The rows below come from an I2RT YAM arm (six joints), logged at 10 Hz.
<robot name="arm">
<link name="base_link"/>
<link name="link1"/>
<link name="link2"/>
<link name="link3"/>
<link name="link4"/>
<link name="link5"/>
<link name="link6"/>
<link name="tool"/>
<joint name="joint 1" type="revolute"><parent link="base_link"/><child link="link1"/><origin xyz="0 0 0.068" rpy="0 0 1.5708"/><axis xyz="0 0 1"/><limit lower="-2.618" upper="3.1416"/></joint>
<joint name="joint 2" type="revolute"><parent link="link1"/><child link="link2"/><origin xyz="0.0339 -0.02 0.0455" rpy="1.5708 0 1.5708"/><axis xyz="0 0 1"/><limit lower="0" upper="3.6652"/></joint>
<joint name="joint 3" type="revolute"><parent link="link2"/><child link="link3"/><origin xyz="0.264 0 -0.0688" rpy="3.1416 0 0"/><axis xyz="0 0 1"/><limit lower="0" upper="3.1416"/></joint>
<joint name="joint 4" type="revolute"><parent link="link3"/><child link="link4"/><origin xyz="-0.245 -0.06 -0.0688" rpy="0 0 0"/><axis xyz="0 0 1"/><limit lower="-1.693" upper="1.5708"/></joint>
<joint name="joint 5" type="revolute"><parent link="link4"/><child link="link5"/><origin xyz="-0.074 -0.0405 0.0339" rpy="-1.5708 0 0"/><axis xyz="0 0 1"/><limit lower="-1.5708" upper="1.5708"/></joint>
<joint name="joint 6" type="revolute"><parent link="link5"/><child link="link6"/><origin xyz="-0.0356 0 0.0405" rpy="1.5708 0 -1.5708"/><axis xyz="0 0 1"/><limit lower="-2.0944" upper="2.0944"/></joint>
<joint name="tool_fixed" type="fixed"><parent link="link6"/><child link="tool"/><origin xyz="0 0 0" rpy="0 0 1.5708"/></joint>
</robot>
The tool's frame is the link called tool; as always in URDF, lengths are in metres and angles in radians.
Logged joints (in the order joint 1, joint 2, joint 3, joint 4, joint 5, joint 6), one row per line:
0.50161 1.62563 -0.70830 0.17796 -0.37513 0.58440
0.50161 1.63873 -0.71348 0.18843 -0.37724 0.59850
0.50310 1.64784 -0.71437 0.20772 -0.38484 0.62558
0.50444 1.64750 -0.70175 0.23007 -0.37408 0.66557
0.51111 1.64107 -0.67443 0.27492 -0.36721 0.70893
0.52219 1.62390 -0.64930 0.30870 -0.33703 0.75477
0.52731 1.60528 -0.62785 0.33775 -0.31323 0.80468
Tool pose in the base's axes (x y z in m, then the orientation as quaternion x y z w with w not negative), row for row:
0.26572 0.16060 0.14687 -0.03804 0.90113 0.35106 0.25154
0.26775 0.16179 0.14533 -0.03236 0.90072 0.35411 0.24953
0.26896 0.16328 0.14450 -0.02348 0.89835 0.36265 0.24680
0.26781 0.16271 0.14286 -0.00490 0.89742 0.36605 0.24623
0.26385 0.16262 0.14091 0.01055 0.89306 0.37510 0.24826
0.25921 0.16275 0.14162 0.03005 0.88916 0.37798 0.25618
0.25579 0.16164 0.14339 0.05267 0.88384 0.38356 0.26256
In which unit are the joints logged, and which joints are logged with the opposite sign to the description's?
The joints are logged in radians. Opposite sign: joint 3.
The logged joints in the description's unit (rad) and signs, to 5 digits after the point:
0.50161 1.62563 0.70830 0.17796 -0.37513 0.58440
0.50161 1.63873 0.71348 0.18843 -0.37724 0.59850
0.50310 1.64784 0.71437 0.20772 -0.38484 0.62558
0.50444 1.64750 0.70175 0.23007 -0.37408 0.66557
0.51111 1.64107 0.67443 0.27492 -0.36721 0.70893
0.52219 1.62390 0.64930 0.30870 -0.33703 0.75477
0.52731 1.60528 0.62785 0.33775 -0.31323 0.80468

